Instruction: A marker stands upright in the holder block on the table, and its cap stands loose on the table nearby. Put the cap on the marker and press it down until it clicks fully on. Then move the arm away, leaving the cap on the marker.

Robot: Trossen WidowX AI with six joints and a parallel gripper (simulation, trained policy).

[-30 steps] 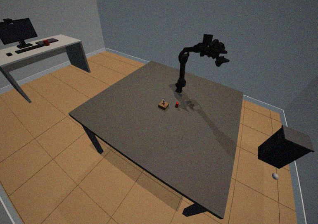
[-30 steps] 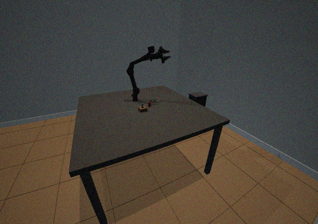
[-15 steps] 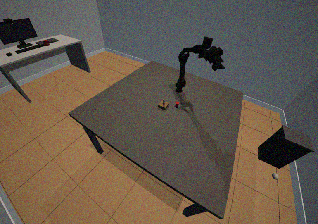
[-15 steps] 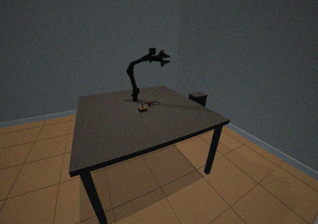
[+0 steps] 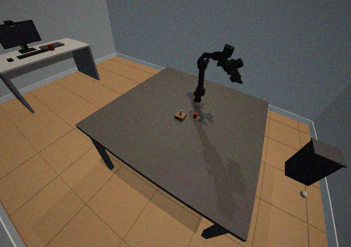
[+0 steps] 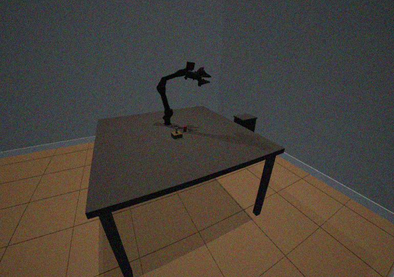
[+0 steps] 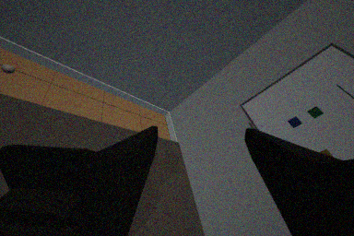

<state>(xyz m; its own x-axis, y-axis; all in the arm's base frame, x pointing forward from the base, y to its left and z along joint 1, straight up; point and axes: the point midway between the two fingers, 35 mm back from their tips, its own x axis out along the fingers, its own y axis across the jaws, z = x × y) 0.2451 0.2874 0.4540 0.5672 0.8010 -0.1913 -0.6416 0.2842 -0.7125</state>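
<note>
Now: gripper tip 2 cm past the red cap, 23 cm to the left of it and 42 cm above it. From my gripper tip the other things lie so: brown holder block (4 cm ahead, 33 cm to the right, 43 cm below).
</note>
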